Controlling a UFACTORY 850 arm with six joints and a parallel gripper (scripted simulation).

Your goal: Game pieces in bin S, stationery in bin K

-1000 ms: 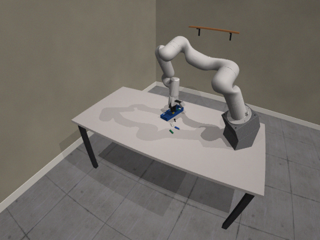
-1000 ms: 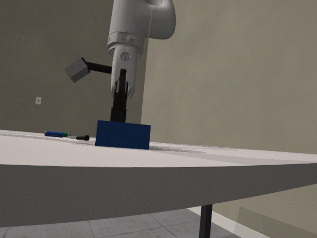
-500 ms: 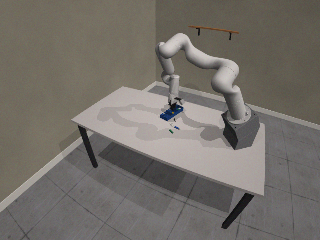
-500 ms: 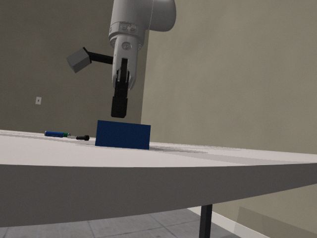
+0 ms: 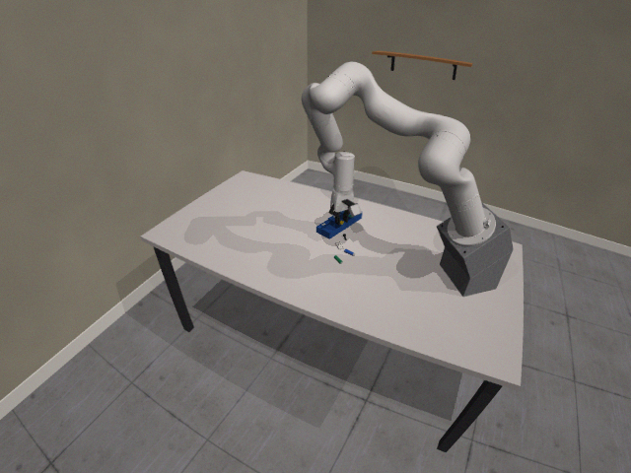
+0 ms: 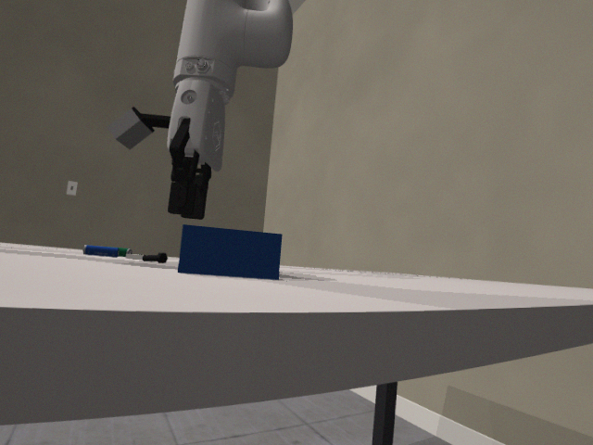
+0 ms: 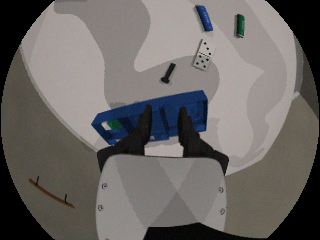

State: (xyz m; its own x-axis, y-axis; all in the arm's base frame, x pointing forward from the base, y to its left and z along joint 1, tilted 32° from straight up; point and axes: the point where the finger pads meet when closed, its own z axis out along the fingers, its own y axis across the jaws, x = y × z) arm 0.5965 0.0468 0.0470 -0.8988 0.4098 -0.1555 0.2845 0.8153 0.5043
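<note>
Now: the white domino 8 cm to the left of my hand, 8 cm below it and 6 cm behind it. From my hand the other things lie so: black bolt (8 cm below, 3 cm behind, 1 cm to the left); blue bin (6 cm to the right, 6 cm below, 5 cm ahead); yellow die (7 cm below, 6 cm to the right, 4 cm ahead).
</note>
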